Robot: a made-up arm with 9 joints.
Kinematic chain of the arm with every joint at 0, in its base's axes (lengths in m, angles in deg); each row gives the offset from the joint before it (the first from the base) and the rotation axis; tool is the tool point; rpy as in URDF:
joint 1: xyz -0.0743 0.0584 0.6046 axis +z
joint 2: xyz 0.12 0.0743 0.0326 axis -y
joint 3: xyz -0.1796 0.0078 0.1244 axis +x
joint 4: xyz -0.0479 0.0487 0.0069 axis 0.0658 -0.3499 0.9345
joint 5: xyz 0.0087 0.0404 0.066 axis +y
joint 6: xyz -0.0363 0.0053 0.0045 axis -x
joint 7: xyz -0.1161 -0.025 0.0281 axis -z
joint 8: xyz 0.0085 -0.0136 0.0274 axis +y
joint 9: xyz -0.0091 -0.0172 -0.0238 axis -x
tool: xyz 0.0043 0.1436 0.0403 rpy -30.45 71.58 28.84
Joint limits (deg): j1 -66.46..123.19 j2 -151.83..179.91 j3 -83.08..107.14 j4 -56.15..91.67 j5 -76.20..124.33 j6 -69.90..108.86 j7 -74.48..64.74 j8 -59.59..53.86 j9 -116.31..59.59
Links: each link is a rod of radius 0.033 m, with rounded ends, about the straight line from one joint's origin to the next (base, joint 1, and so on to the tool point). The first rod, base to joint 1, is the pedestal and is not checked.
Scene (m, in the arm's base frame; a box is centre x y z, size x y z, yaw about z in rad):
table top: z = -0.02
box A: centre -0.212 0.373 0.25 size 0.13 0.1 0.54 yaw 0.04
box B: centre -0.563 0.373 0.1 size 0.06 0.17 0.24 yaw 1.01
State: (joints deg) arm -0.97 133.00 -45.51 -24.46 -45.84 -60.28 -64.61 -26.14 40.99
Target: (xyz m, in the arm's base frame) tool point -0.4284 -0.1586 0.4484
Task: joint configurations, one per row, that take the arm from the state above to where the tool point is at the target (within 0.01 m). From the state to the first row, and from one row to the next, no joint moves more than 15 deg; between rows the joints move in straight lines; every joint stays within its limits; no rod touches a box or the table.
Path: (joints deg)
1: 2.34 121.91 -35.57 -18.43 -40.78 -57.59 -64.72 -26.07 30.03
2: 5.65 110.81 -25.64 -12.41 -35.72 -54.90 -64.83 -26.01 19.07
3: 8.96 99.72 -15.70 -6.38 -30.66 -52.20 -64.94 -25.94 8.11
4: 21.33 92.03 -11.80 -9.45 -25.28 -55.74 -62.71 -28.67 13.28
5: 33.69 84.34 -7.89 -12.52 -19.91 -59.28 -60.48 -31.39 18.45
6: 46.05 76.65 -3.99 -15.59 -14.53 -62.82 -58.25 -34.12 23.62
7: 58.42 68.96 -0.09 -18.66 -9.16 -66.36 -56.02 -36.85 28.79
8: 70.78 61.28 3.82 -21.73 -3.78 -69.90 -53.79 -39.57 33.96

